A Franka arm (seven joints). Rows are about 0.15 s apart.
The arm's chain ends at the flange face. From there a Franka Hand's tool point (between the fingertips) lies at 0.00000 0.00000 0.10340 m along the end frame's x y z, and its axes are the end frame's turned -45 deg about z.
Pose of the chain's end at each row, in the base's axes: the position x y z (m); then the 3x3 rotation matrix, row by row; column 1 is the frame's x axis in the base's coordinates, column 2 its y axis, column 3 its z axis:
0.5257, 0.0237, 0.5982; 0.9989, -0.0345, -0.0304; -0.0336, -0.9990, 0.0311; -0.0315, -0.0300, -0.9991
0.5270, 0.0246, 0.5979; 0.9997, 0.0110, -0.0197; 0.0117, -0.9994, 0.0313; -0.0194, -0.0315, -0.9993
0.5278, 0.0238, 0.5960; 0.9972, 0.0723, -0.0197; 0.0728, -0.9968, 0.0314; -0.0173, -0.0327, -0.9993
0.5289, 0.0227, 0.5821; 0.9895, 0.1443, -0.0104; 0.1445, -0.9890, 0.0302; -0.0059, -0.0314, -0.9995
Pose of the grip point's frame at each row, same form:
0.5226, 0.0269, 0.4949; 0.7307, 0.6819, -0.0304; 0.6826, -0.7302, 0.0311; -0.0011, -0.0435, -0.9991
0.5250, 0.0278, 0.4946; 0.6991, 0.7147, -0.0197; 0.7150, -0.6984, 0.0313; 0.0086, -0.0360, -0.9993
0.5258, 0.0270, 0.4927; 0.6540, 0.7563, -0.0197; 0.7563, -0.6534, 0.0314; 0.0109, -0.0354, -0.9993
0.5278, 0.0258, 0.4788; 0.5976, 0.8017, -0.0104; 0.8015, -0.5972, 0.0302; 0.0180, -0.0264, -0.9995

